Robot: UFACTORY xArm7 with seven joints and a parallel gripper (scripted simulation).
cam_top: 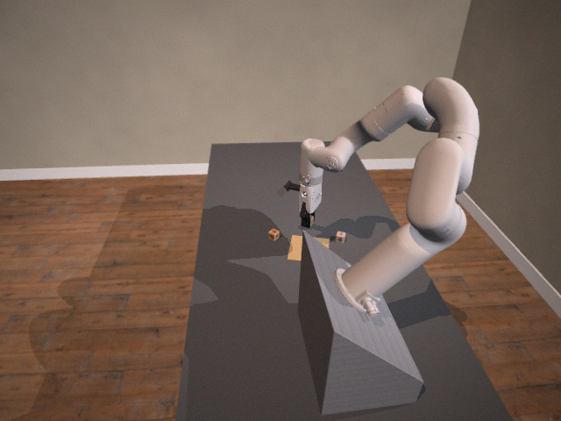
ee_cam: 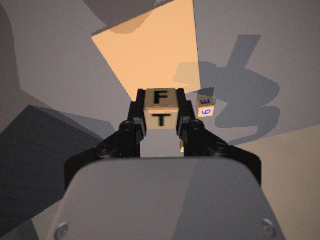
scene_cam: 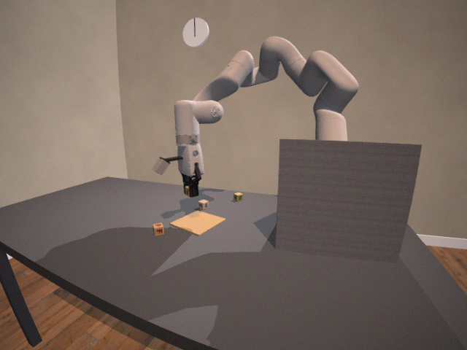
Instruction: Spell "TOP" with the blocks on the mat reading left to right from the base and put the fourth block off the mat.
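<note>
The tan mat is 12 cm below my hand, 2 cm behind it and 1 cm to the right of it. The rest, counted from my hand: blue-lettered block (14 cm to the right, 11 cm below, 1 cm ahead).
</note>
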